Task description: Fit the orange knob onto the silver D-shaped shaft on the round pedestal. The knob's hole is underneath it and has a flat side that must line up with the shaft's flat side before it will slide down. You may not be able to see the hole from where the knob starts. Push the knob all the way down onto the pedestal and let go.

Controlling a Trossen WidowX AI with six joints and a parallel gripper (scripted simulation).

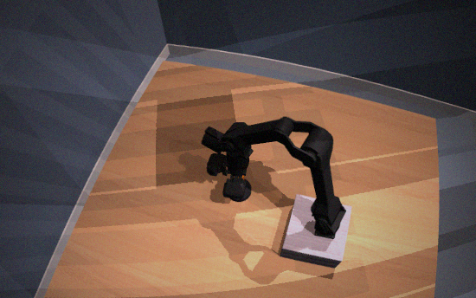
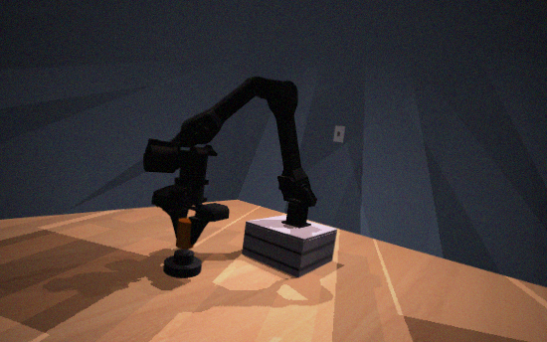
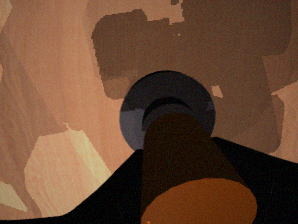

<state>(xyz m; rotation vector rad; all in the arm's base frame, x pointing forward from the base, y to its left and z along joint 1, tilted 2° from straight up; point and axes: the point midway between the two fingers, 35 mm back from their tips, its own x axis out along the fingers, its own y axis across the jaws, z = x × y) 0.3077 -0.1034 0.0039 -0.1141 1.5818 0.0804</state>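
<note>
Now: gripper tip 4 cm above the round pedestal. From my gripper tip the other things lie so: orange knob (3 cm above).
</note>
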